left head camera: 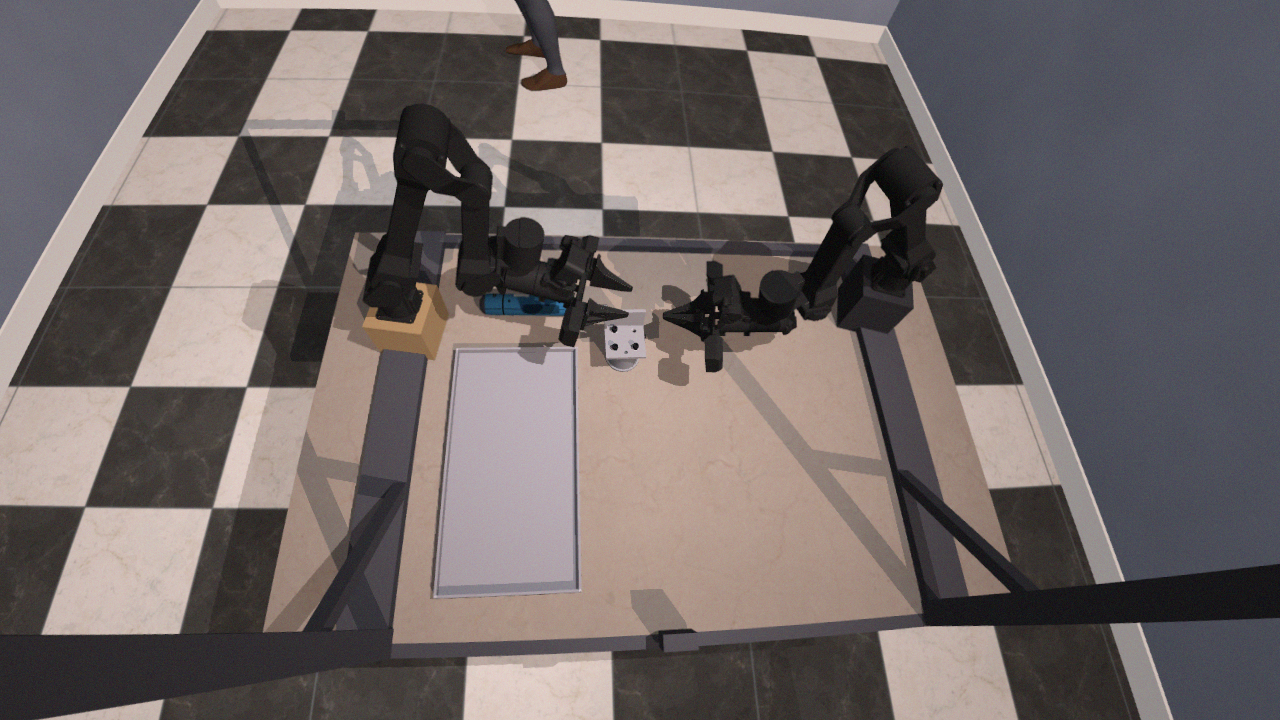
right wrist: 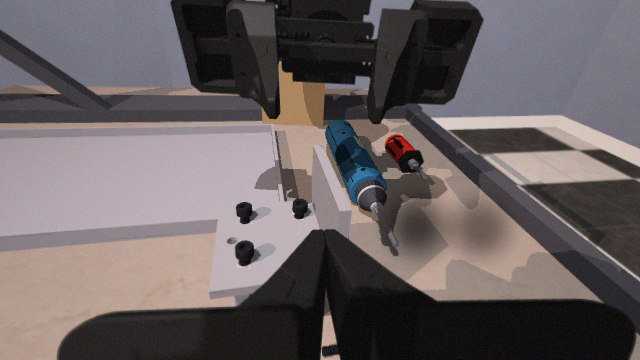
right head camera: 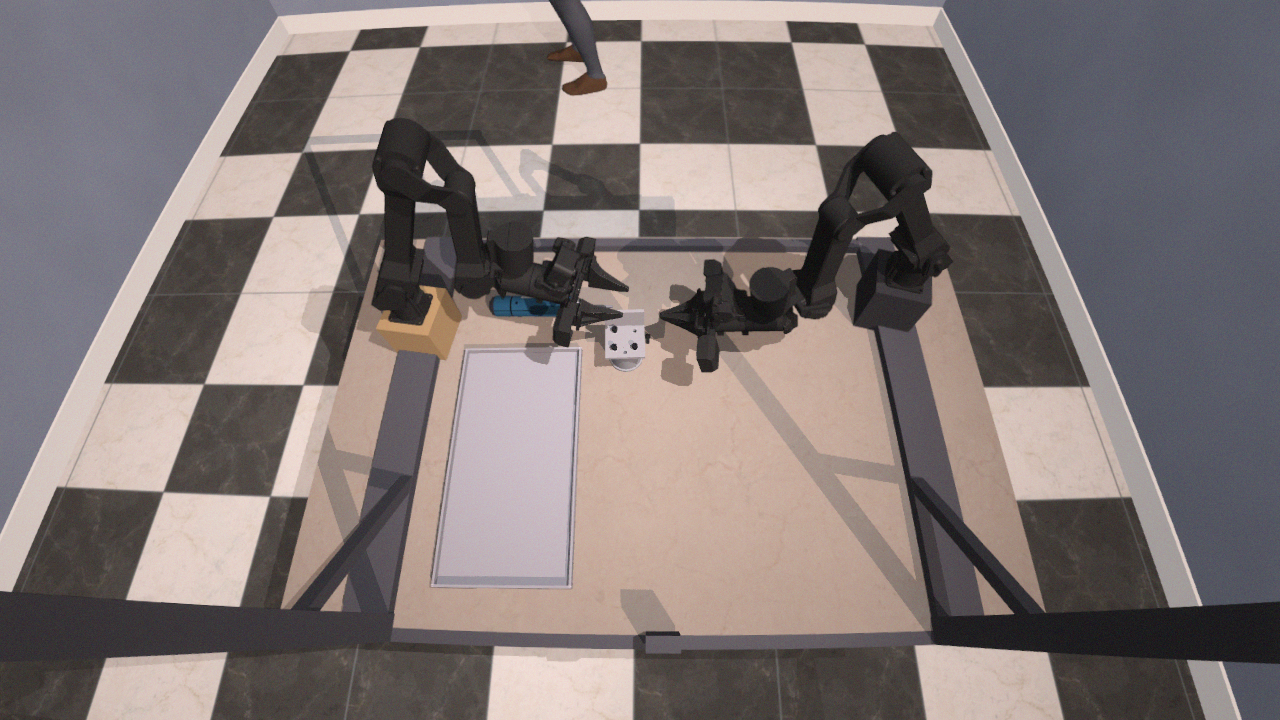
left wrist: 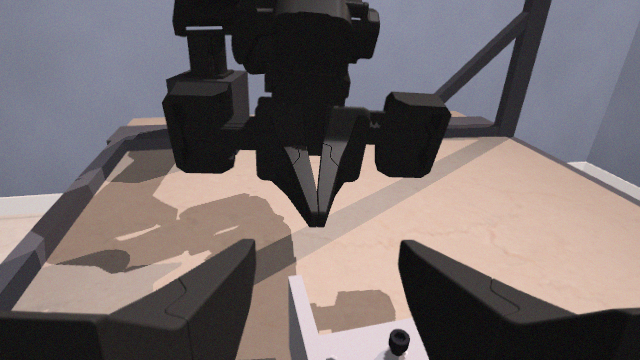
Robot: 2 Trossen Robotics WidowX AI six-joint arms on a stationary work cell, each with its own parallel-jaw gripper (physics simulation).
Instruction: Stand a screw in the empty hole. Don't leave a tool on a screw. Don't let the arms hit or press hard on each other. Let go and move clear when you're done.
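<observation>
A white plate fixture holds three upright black screws, with a faint empty hole at its back right corner. A loose dark screw shows just right of the plate, partly hidden in the right wrist view; I cannot tell whether it rests on the table. My left gripper is open and empty, above and behind the plate's left side. My right gripper is shut, tips together, right of the plate.
The two grippers face each other, apart. A blue power driver and a red screwdriver lie under and behind the left arm. An upright white wall stands at the plate's back. A shallow white tray lies front left.
</observation>
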